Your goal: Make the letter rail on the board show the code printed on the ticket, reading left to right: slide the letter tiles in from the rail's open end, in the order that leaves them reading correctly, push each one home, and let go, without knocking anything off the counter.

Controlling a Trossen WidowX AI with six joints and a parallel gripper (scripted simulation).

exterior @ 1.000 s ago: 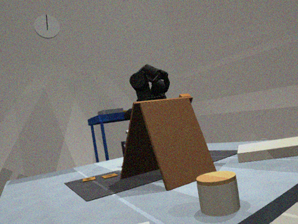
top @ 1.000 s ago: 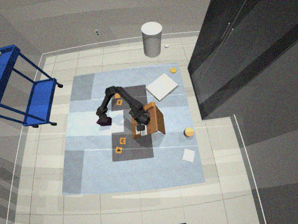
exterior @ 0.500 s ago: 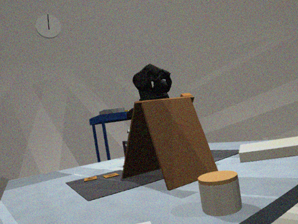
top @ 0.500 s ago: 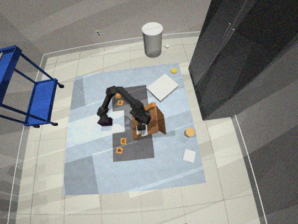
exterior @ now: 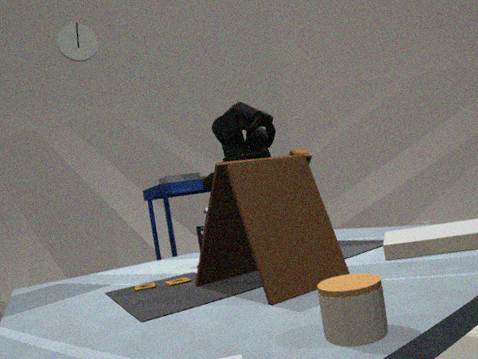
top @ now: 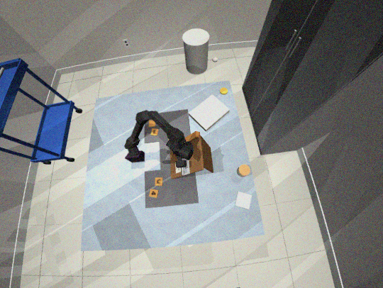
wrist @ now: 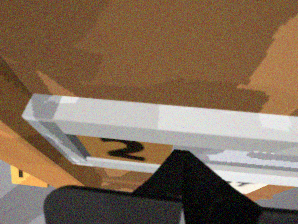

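Now: the white ticket 6 cm behind my gripper tip, 5 cm to the right of it and 8 cm below it. The rest, counted from my gripper tip: cream slab: 28 cm ahead, 36 cm to the left, 14 cm below; then tan-lidded jar: 39 cm ahead, 18 cm to the right, 13 cm below; then white card: 33 cm ahead, 37 cm to the right, 16 cm below.
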